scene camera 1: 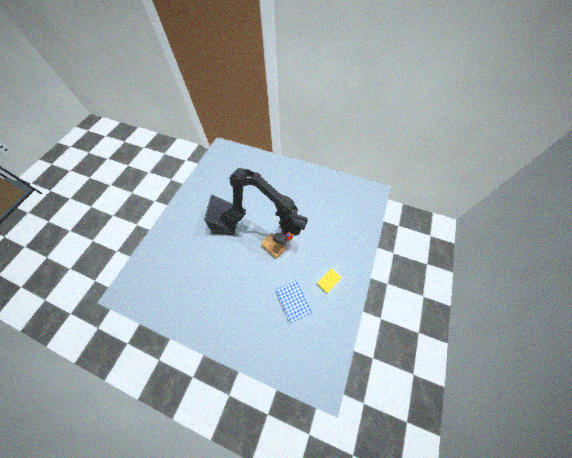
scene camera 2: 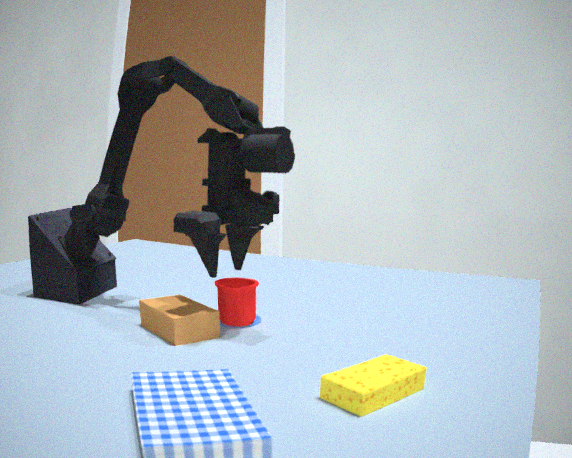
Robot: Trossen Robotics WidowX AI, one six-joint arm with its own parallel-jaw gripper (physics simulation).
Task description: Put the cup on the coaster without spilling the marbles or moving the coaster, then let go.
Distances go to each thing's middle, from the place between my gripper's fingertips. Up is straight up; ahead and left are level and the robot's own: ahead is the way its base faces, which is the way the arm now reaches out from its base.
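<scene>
There's a wooden block [scene camera 2: 179, 320] that's 7 cm below my hand, 7 cm to the right of it and 4 cm behind it. The red cup [scene camera 2: 236, 296] is 3 cm to the left of my hand and 5 cm below it. Going by their middles, the red cup is the nearest to my hand of the things named here.
</scene>
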